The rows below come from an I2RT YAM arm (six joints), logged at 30 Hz.
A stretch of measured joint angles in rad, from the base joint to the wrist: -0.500 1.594 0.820 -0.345 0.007 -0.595; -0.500 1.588 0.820 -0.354 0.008 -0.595; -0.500 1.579 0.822 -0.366 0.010 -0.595; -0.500 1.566 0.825 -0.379 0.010 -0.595; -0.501 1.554 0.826 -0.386 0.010 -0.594; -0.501 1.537 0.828 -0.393 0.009 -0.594; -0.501 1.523 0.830 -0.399 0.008 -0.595; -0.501 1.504 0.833 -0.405 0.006 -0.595; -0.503 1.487 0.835 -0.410 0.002 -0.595; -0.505 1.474 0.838 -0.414 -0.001 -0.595; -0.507 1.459 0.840 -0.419 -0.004 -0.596; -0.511 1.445 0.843 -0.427 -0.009 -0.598; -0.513 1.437 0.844 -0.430 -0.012 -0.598
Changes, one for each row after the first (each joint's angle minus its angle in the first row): 0.000 -0.006 0.000 -0.009 0.001 0.000; 0.000 -0.015 0.002 -0.021 0.003 0.000; 0.000 -0.028 0.005 -0.034 0.003 0.000; -0.001 -0.040 0.006 -0.041 0.003 0.001; -0.001 -0.057 0.008 -0.048 0.002 0.001; -0.001 -0.071 0.010 -0.054 0.001 0.000; -0.001 -0.090 0.013 -0.060 -0.001 0.000; -0.003 -0.107 0.015 -0.065 -0.005 0.000; -0.005 -0.120 0.018 -0.069 -0.008 0.000; -0.007 -0.135 0.020 -0.074 -0.011 -0.001; -0.011 -0.149 0.023 -0.082 -0.016 -0.003; -0.013 -0.157 0.024 -0.085 -0.019 -0.003
